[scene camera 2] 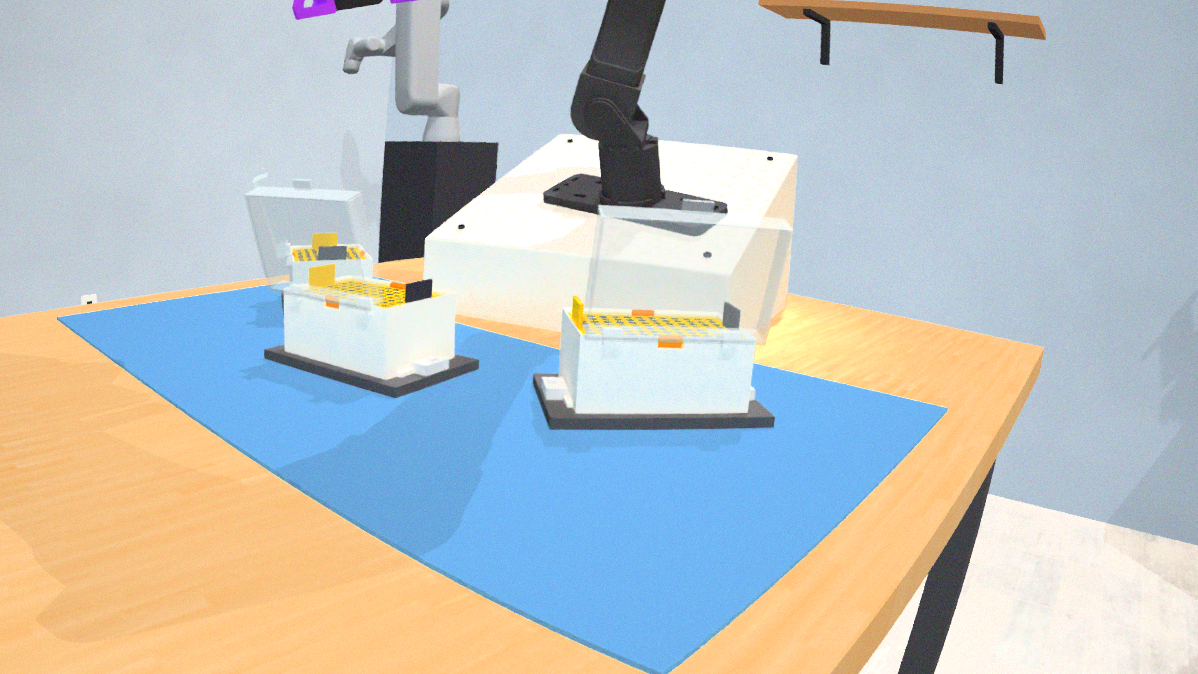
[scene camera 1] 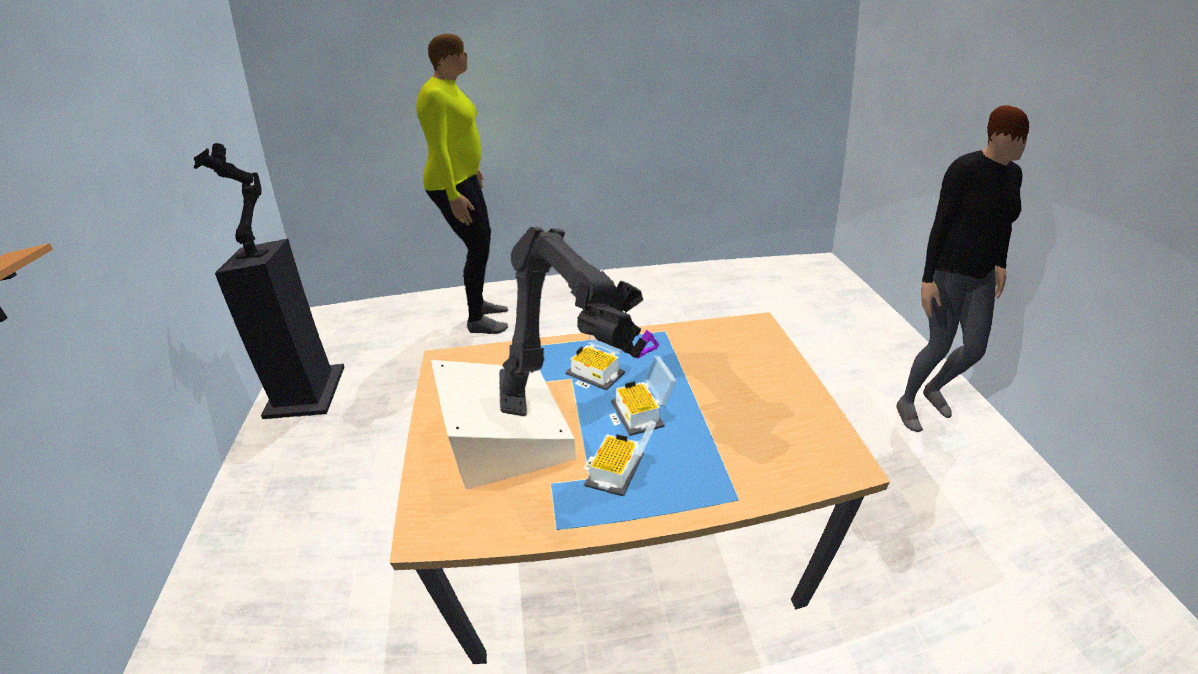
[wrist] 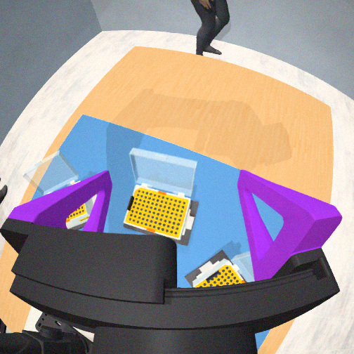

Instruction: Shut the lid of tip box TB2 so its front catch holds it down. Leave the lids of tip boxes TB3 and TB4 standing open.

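Pixels of known places: gripper, fingertip midpoint: (scene camera 2: 341, 4) (scene camera 1: 645, 336); arm's base, link origin: (scene camera 2: 633, 206) (scene camera 1: 511, 392).
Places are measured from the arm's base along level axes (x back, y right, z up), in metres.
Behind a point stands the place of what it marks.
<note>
Three white tip boxes with yellow racks have clear lids standing open; their labels are too small to read, so I cannot tell which is TB2, TB3 or TB4. The far box (scene camera 1: 593, 365) @(x -0.242, y -0.164, z -0.061 m) (wrist: 76, 212) has its lid (wrist: 52, 172) up. The middle box (scene camera 1: 638, 407) (scene camera 2: 368, 335) @(x -0.376, y -0.034, z -0.080 m) (wrist: 156, 212) has its lid (scene camera 1: 661, 381) @(x -0.412, y 0.003, z -0.019 m) (scene camera 2: 305, 222) @(x -0.421, y -0.010, z 0.005 m) (wrist: 164, 170) up. The near box (scene camera 1: 614, 461) (scene camera 2: 657, 373) @(x -0.284, y -0.224, z -0.082 m) (wrist: 221, 278) has its lid (scene camera 1: 646, 438) (scene camera 2: 686, 268) up; my hand partly hides it in the wrist view. My gripper (scene camera 1: 649, 344) @(x -0.348, y 0.072, z 0.185 m) (wrist: 174, 177) is open and empty, above the mat's far part.
The boxes sit on dark bases on a blue mat (scene camera 1: 686, 469) @(x -0.424, y 0.254, z -0.117 m) (scene camera 2: 586, 519) @(x -0.433, y -0.284, z -0.118 m) (wrist: 125, 135). A white block (scene camera 1: 511, 456) @(x 0.012, y 0.199, z -0.043 m) (scene camera 2: 569, 276) @(x -0.112, y -0.009, z -0.065 m) carries the arm on the wooden table (scene camera 1: 795, 402) @(x -0.825, y 0.069, z -0.121 m). Two people (scene camera 1: 449, 134) (scene camera 1: 971, 217) stand beyond the table.
</note>
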